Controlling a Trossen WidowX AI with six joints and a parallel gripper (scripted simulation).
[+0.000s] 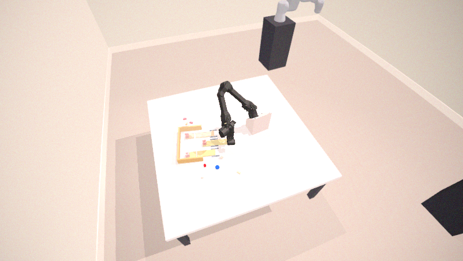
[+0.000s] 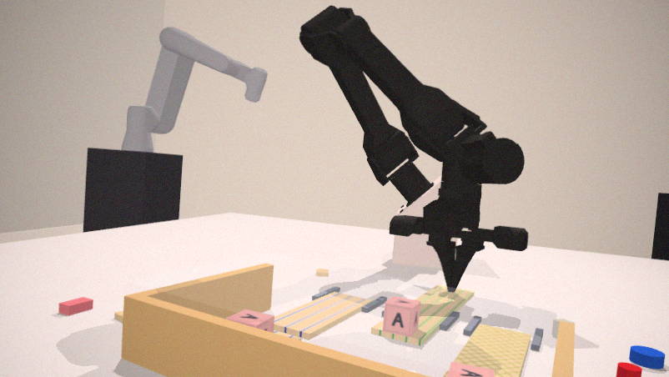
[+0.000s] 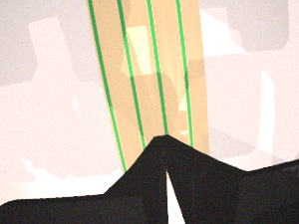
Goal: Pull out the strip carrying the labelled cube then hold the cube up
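Now: the green-lined strip 90 mm ahead of my gripper tip and 30 mm to the right of it. The rest, counted from my gripper tip: blue disc 190 mm to the left, 180 mm ahead; red cylinder 260 mm ahead, 140 mm to the left, 10 mm above.
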